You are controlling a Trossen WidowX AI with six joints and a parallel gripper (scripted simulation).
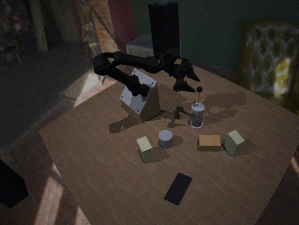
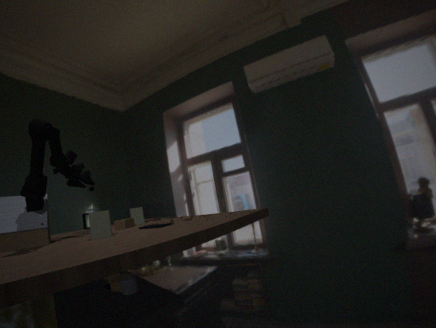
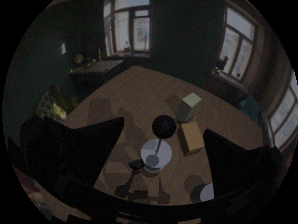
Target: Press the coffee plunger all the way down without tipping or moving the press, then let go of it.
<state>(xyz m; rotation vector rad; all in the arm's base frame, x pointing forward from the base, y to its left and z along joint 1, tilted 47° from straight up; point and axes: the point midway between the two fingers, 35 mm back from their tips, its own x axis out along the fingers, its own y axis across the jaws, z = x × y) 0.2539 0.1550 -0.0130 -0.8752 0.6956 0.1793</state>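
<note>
My gripper tip is 10 mm to the right of the coffee press and 150 mm above it.
</note>
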